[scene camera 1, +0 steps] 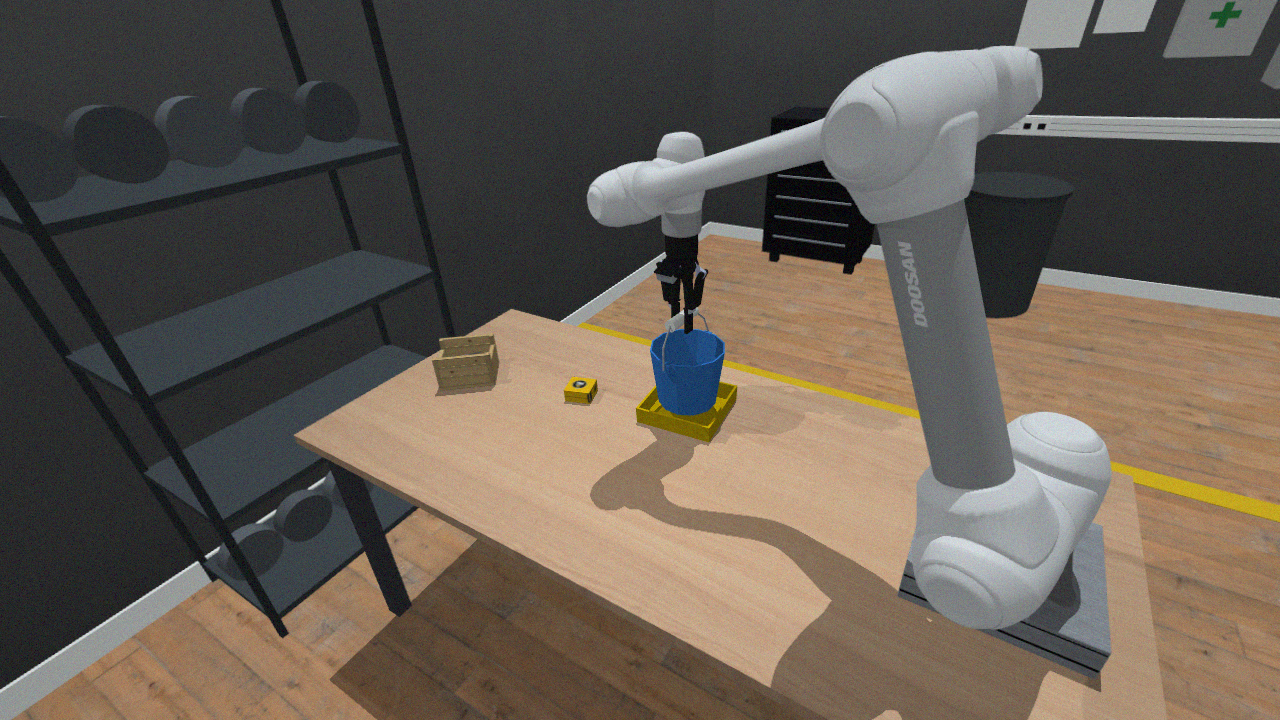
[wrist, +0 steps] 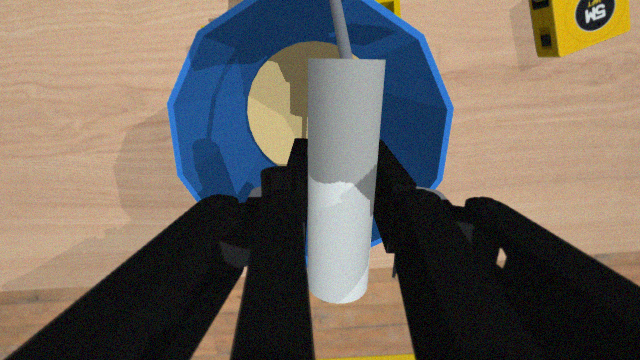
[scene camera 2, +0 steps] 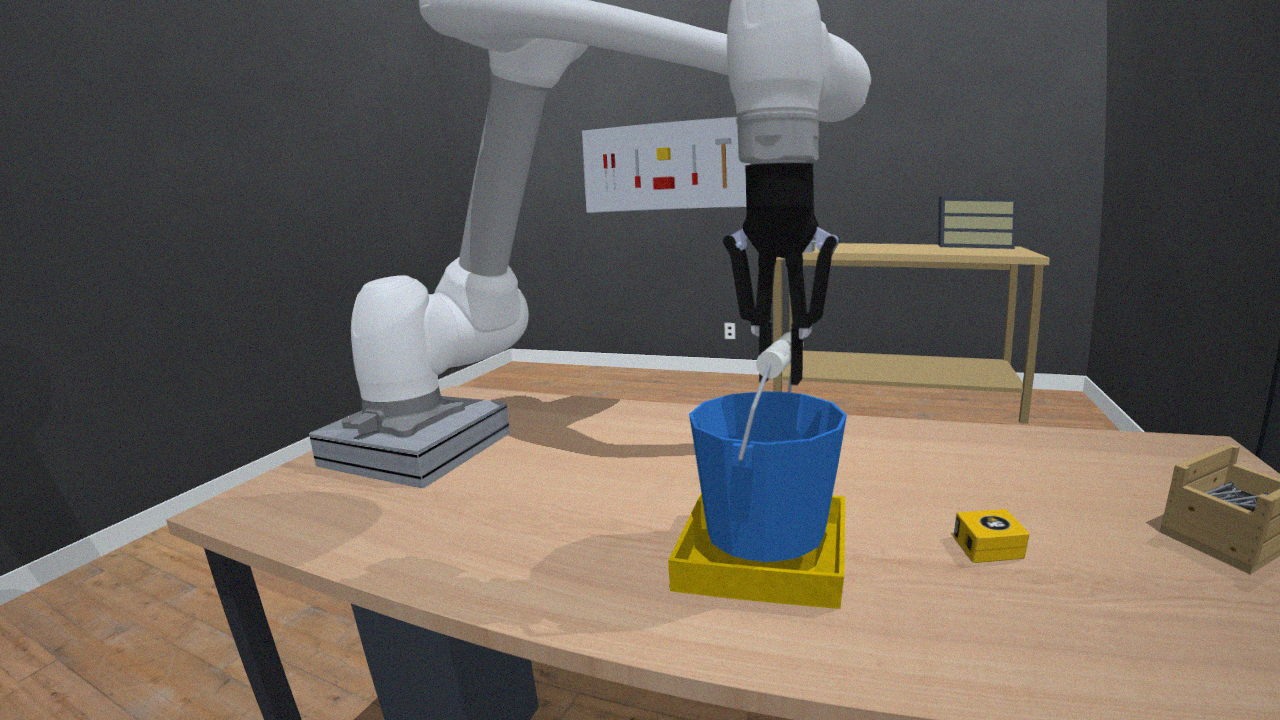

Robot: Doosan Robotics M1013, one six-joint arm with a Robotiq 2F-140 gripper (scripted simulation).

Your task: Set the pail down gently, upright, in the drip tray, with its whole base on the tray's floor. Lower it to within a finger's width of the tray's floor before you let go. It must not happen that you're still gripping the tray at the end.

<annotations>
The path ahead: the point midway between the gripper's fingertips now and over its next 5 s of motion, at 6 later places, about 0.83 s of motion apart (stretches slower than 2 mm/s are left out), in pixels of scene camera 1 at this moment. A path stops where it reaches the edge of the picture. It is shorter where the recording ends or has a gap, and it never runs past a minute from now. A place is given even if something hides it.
My gripper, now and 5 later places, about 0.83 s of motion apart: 682,329; 682,338; 682,341; 682,332; 682,318; 682,304
</annotations>
